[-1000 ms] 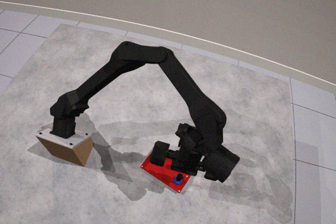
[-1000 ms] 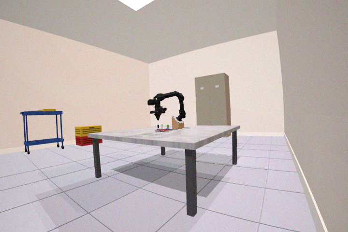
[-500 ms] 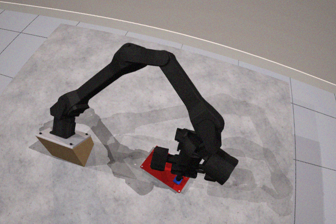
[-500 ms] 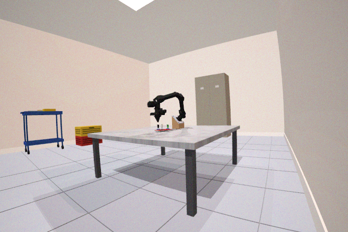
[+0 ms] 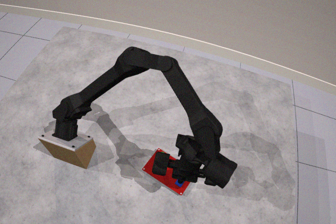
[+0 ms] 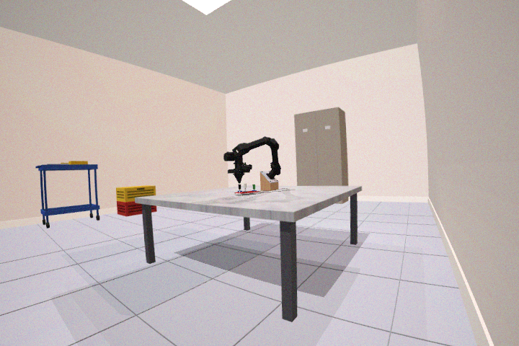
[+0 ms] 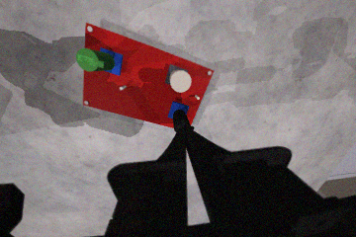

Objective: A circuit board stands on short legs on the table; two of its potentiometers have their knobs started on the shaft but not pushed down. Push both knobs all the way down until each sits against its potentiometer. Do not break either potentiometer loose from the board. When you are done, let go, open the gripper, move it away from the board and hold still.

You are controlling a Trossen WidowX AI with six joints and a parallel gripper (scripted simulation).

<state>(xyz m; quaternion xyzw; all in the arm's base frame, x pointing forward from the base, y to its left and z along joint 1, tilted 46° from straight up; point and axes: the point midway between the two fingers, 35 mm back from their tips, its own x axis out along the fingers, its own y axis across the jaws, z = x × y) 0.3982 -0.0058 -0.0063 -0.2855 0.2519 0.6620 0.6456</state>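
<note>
The black knob lies 2 cm below my gripper tip. Also, from my gripper tip: green knob (8 cm behind, 7 cm to the left, 3 cm below).
</note>
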